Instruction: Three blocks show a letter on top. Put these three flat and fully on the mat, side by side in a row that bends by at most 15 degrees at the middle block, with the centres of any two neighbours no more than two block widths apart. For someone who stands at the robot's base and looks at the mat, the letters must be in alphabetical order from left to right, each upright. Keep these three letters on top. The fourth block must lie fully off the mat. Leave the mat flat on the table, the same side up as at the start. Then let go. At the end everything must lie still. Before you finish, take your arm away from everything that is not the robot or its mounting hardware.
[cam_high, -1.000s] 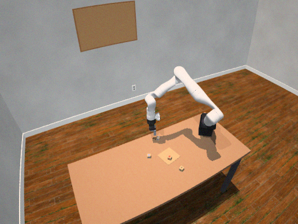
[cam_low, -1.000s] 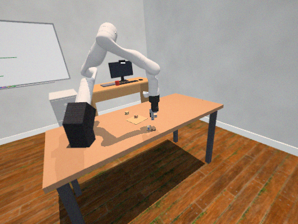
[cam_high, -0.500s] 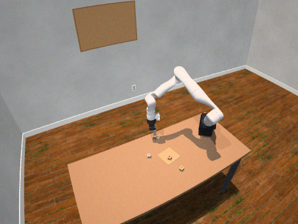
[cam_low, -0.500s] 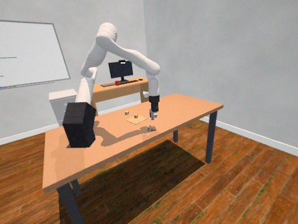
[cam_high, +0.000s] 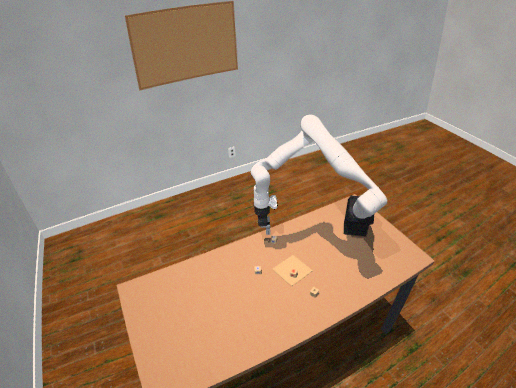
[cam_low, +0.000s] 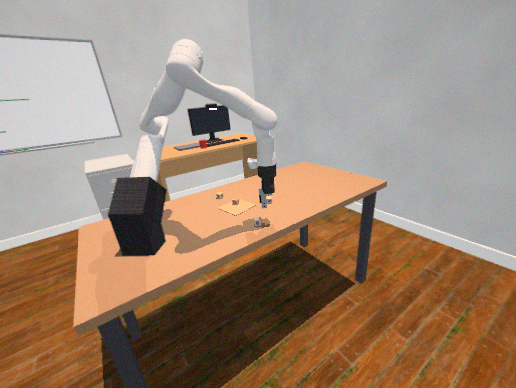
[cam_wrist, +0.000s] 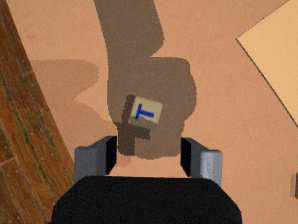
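Right now my hand is 260 mm to the right of the block and 90 mm above it. Also, from my hand: pale square mat 230 mm to the left, 100 mm below, 10 mm behind.
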